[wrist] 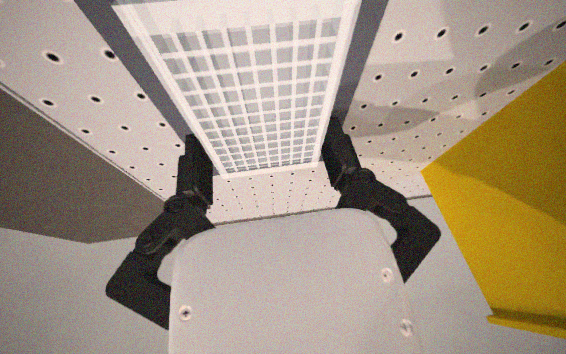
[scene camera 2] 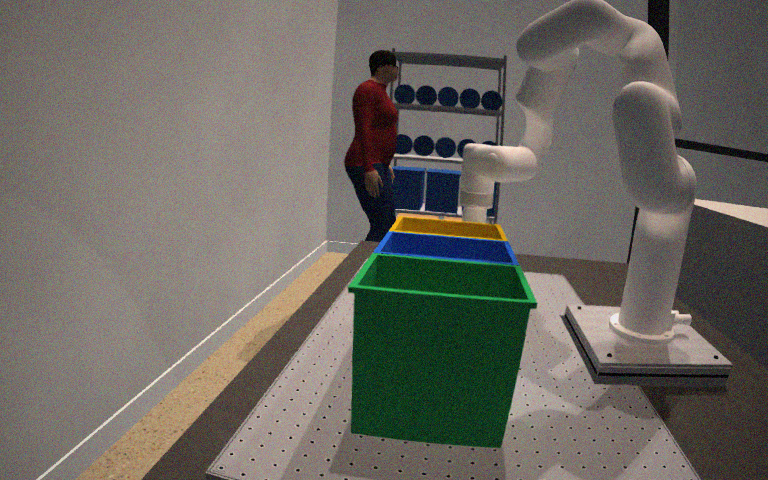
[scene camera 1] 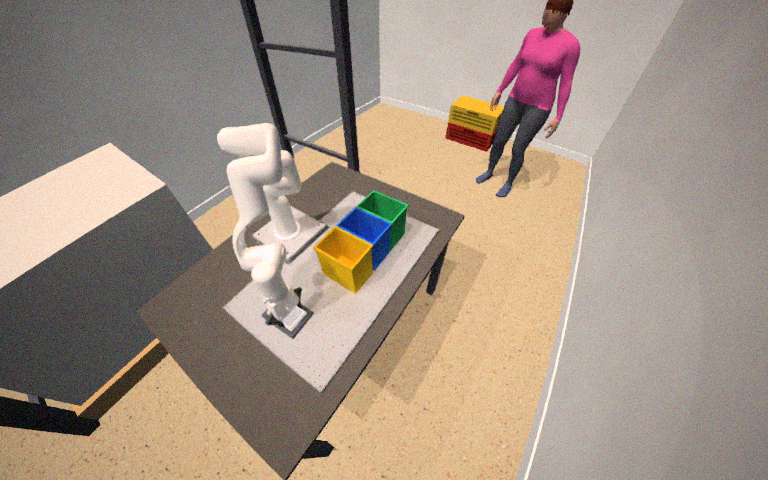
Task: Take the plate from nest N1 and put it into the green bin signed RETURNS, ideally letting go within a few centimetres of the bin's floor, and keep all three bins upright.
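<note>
The white gridded plate (scene camera 1: pixel 295 318) (wrist: pixel 260 95) sits in a dark nest (scene camera 1: pixel 291 333) (wrist: pixel 364 45) on the table; no N1 label is readable. My gripper (scene camera 1: pixel 284 308) (wrist: pixel 265 138) is low over it, with one black finger against each long side near one end of the plate. The fingers stand wide, about the plate's width, and look shut on it. The green bin (scene camera 1: pixel 398 226) (scene camera 2: pixel 433 367) stands upright at the far end of the bin row; its sign does not show. In scene camera 2 the gripper and plate are hidden behind the bins.
The blue bin (scene camera 1: pixel 382 249) (scene camera 2: pixel 444 247) and the yellow bin (scene camera 1: pixel 339 271) (wrist: pixel 500 200) stand upright in line between the nest and the green bin. The yellow bin is closest to the gripper. A person in pink (scene camera 1: pixel 535 79) and a person in red (scene camera 2: pixel 373 127) stand away from the table.
</note>
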